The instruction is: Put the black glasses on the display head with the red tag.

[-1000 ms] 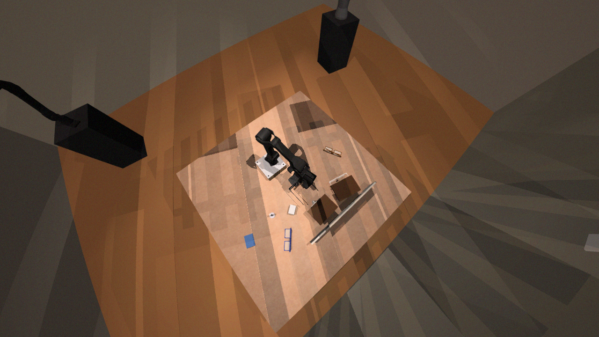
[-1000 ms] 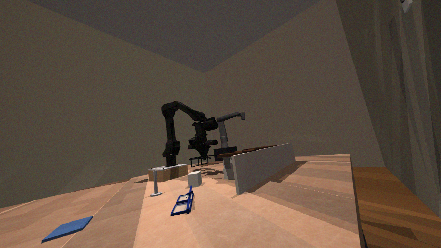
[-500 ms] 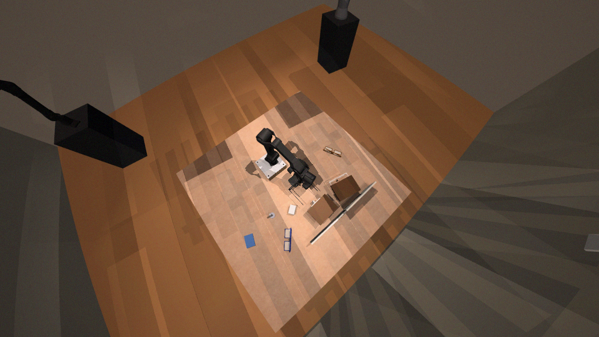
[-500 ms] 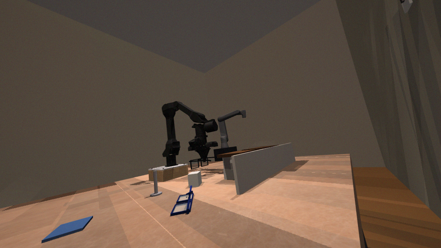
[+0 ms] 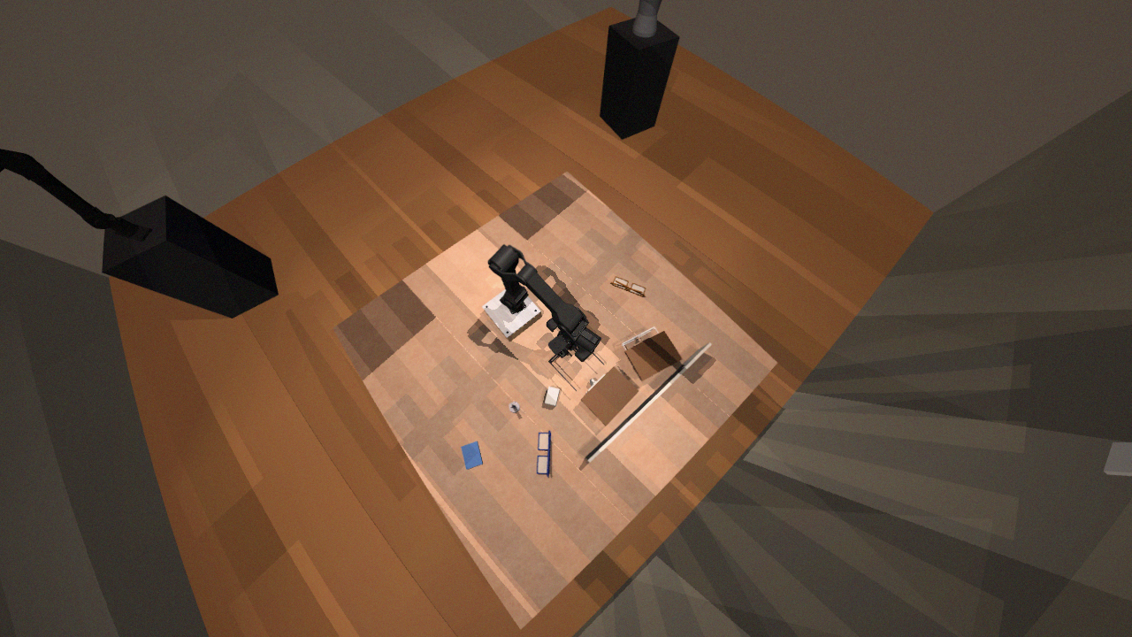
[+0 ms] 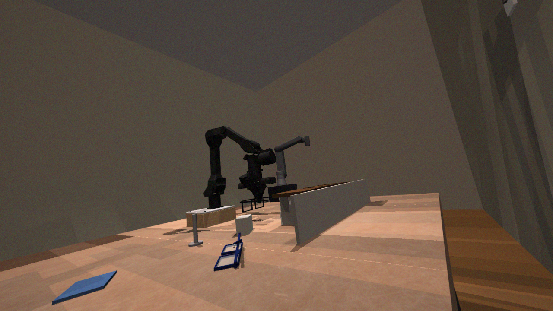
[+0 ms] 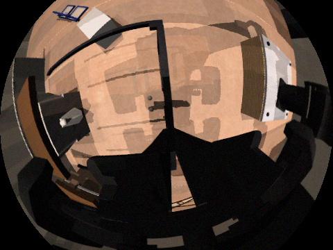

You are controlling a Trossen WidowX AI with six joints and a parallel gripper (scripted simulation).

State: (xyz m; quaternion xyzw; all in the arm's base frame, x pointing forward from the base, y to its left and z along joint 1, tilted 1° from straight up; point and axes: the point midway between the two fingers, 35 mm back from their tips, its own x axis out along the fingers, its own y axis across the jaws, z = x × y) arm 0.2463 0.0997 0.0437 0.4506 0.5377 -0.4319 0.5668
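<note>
My gripper tip is 21 cm short of the grey display head, 1 cm to the right of it and 1 cm above it. From my gripper tip the other things lie so: grey post 29 cm to the right, 9 cm ahead, 5 cm below; then white cube 15 cm to the right, 13 cm ahead, 5 cm below; then long grey panel 32 cm ahead, 14 cm to the left, 2 cm below.
</note>
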